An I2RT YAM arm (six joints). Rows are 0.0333 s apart.
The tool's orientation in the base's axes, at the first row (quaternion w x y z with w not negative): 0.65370, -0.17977, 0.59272, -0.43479
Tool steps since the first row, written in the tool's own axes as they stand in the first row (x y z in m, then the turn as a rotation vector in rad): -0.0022, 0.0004, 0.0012, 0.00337, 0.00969, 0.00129; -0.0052, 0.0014, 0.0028, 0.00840, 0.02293, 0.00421; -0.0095, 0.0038, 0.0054, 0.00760, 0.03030, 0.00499; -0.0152, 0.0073, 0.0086, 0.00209, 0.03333, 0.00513; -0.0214, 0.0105, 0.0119, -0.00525, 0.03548, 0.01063; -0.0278, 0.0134, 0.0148, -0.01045, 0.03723, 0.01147; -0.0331, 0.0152, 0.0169, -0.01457, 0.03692, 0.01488; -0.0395, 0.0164, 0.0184, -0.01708, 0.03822, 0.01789; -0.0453, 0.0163, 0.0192, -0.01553, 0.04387, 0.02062
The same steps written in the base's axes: 0.0014, 0.0016, 0.0013, 0.00437, 0.00240, -0.00906; 0.0035, 0.0041, 0.0028, 0.01139, 0.00503, -0.02142; 0.0071, 0.0080, 0.0043, 0.01480, 0.00955, -0.02628; 0.0118, 0.0135, 0.0059, 0.01645, 0.01550, -0.02511; 0.0165, 0.0192, 0.0081, 0.02293, 0.02089, -0.02090; 0.0208, 0.0250, 0.0106, 0.02475, 0.02570, -0.01881; 0.0238, 0.0296, 0.0130, 0.02815, 0.02779, -0.01523; 0.0262, 0.0349, 0.0164, 0.03162, 0.02963, -0.01395; 0.0273, 0.0391, 0.0203, 0.03604, 0.03080, -0.01852
